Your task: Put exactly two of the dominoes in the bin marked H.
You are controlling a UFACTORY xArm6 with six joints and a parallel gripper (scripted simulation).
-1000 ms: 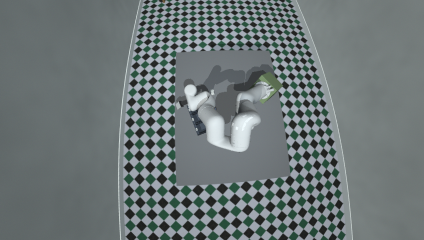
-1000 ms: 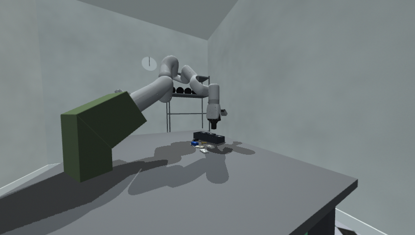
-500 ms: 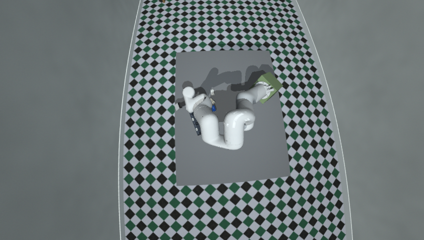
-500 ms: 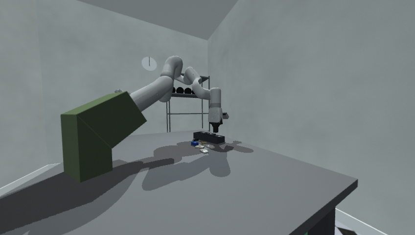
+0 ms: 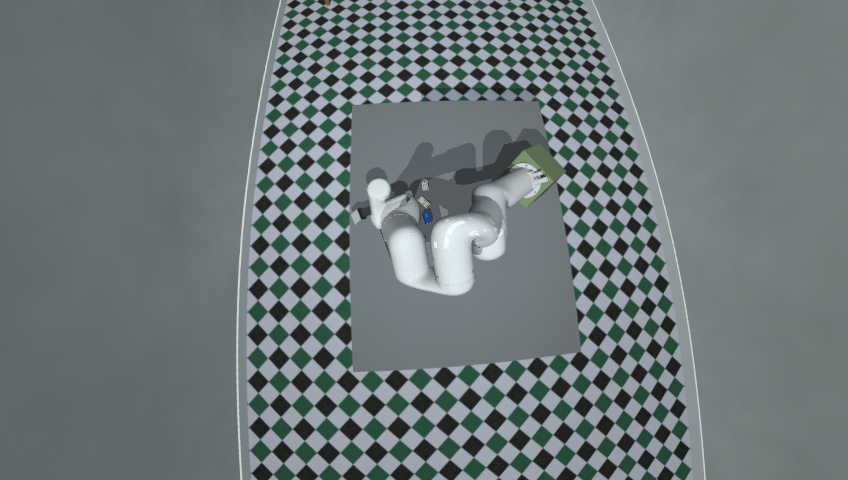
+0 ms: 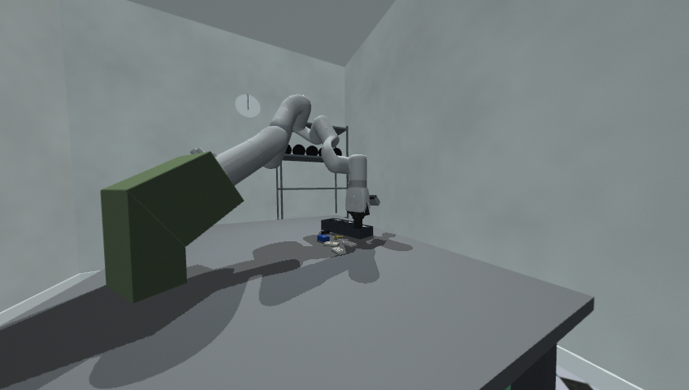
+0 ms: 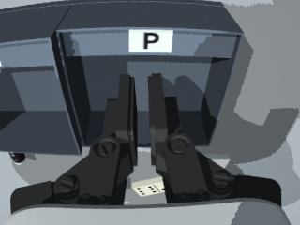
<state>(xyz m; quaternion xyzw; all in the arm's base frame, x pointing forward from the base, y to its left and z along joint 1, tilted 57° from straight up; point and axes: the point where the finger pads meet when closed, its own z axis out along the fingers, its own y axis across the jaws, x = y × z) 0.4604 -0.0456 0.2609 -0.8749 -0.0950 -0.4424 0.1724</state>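
Right now my hand is 7 cm to the right of the dark bin tray, 3 cm past it and 3 cm above it. Also, from my hand: black battery 13 cm behind, 8 cm to the left, 4 cm below; white domino 10 cm to the right, 8 cm behind, 5 cm below; yellow bolt 9 cm behind, 5 cm below, 1 cm to the right.
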